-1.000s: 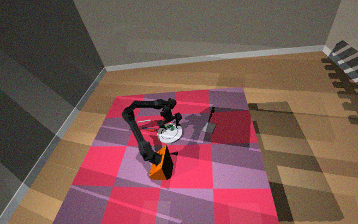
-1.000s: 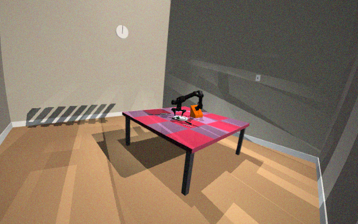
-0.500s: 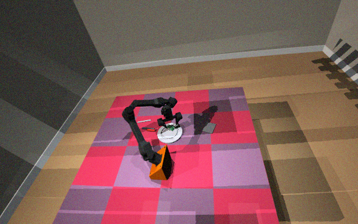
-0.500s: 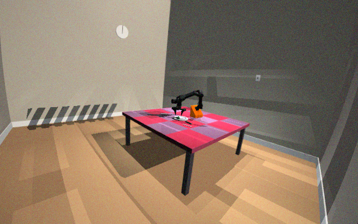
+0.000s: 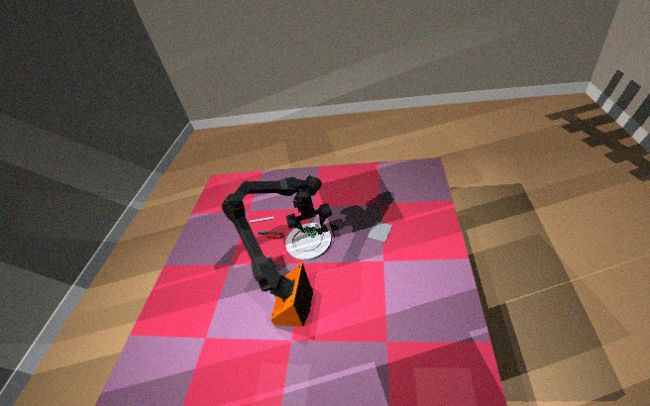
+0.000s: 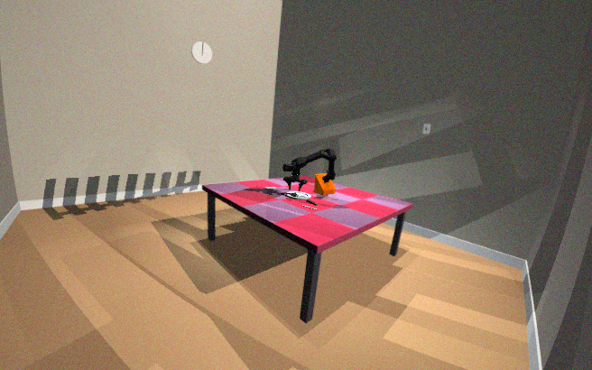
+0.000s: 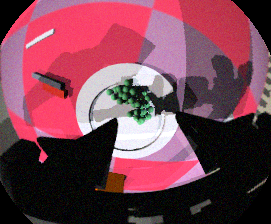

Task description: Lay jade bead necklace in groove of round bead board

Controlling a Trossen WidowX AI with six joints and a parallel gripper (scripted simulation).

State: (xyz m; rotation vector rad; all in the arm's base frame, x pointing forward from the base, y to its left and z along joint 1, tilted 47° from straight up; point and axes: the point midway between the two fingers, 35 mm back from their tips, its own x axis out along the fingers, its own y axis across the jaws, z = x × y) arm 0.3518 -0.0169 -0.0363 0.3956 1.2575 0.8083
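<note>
The round white bead board is 40 mm behind my gripper tip, 30 mm below it and 20 mm to the left of it. From my gripper tip the other things lie so: red-handled tool 200 mm to the left, 40 mm below, 10 mm ahead; flat grey pad 290 mm to the right, 40 mm below; thin white rod 270 mm to the left, 120 mm ahead, 40 mm below.
</note>
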